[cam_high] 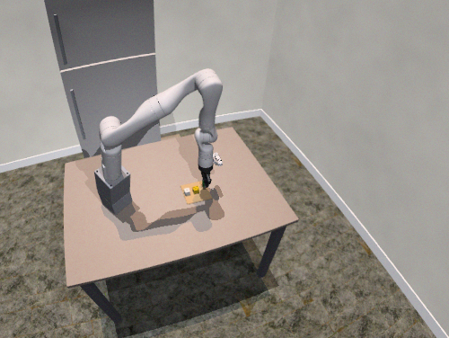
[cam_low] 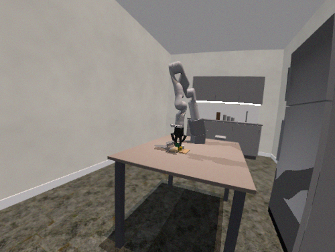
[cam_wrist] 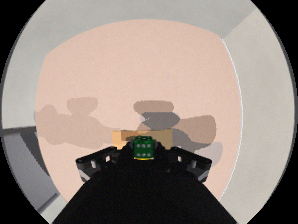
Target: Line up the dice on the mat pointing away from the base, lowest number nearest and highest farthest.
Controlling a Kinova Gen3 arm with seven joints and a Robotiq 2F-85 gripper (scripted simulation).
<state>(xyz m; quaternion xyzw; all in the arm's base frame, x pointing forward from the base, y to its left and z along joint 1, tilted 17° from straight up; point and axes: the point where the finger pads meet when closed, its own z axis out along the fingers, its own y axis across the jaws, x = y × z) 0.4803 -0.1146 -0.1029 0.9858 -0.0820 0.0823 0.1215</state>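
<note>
The yellow die is 50 mm below my hand, 50 mm behind it and 10 mm to the left of it. Also, from my hand: mat 60 mm below, 50 mm behind, 10 mm to the left; white die 100 mm behind, 50 mm below, 20 mm to the left; green die 10 mm below.
</note>
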